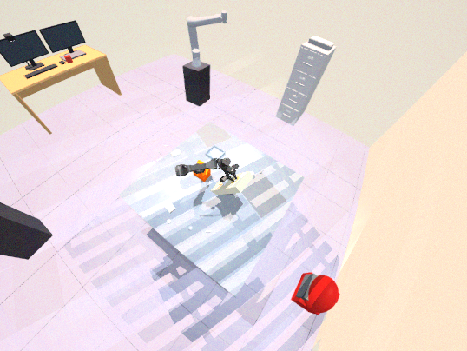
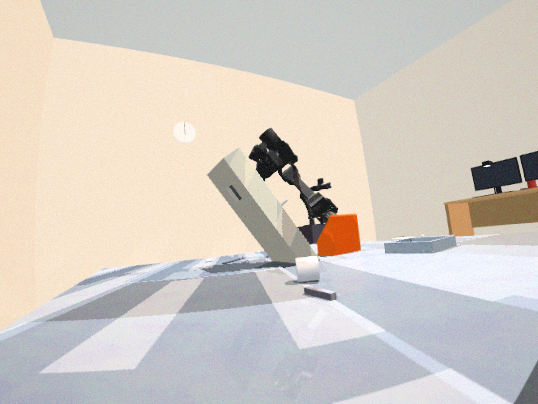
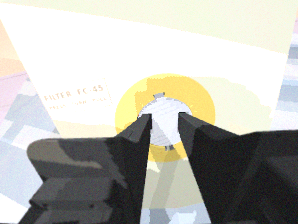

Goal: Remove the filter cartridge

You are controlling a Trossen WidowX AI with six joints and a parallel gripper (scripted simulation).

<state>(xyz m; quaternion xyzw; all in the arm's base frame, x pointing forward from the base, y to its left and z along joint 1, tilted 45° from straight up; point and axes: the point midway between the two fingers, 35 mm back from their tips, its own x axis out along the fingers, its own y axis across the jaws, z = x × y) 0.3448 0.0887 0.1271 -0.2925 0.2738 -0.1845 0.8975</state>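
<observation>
Now: gripper tip 1 cm short of the filter cartridge and 1 cm above it. Round my gripper tip: beige service panel 8 cm below, 4 cm behind; shallow grey tray 40 cm behind, 32 cm to the left, 25 cm below.
</observation>
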